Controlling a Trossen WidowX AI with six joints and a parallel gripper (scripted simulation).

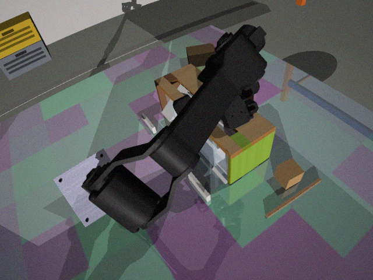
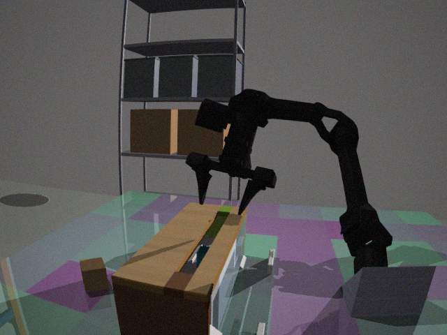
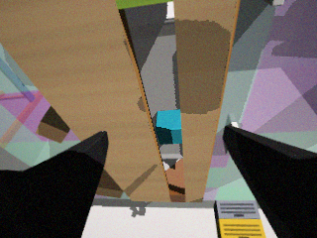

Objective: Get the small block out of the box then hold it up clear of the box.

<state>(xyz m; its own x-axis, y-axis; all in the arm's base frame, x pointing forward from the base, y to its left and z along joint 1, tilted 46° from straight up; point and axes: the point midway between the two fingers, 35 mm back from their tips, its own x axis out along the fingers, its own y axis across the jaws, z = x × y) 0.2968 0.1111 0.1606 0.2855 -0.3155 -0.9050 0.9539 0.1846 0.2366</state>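
The box lies 100 mm below my gripper tip, 70 mm to the left of it and 20 mm behind it. From my gripper tip the other things lie so: thin wooden stick 240 mm to the right, 150 mm below, 90 mm ahead; then teal block 80 mm to the left, 70 mm below.
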